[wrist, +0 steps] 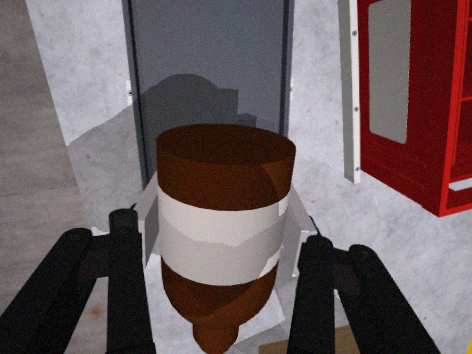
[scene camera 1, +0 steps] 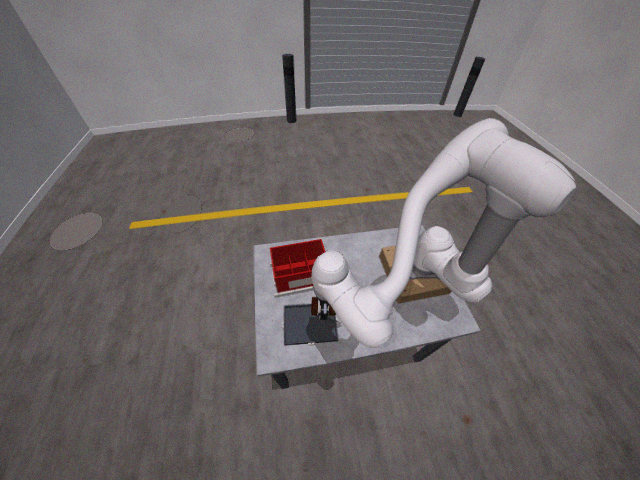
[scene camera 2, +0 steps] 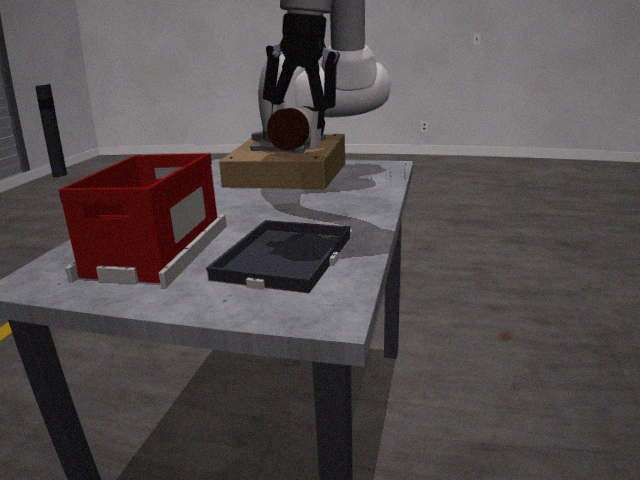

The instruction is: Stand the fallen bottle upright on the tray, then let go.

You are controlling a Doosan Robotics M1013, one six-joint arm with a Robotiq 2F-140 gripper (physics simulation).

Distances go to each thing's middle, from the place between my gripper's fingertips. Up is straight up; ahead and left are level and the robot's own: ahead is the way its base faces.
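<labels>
There is the brown bottle (scene camera 2: pixel 290 128), which I see 30 mm above my hand and 30 mm behind it.
</labels>
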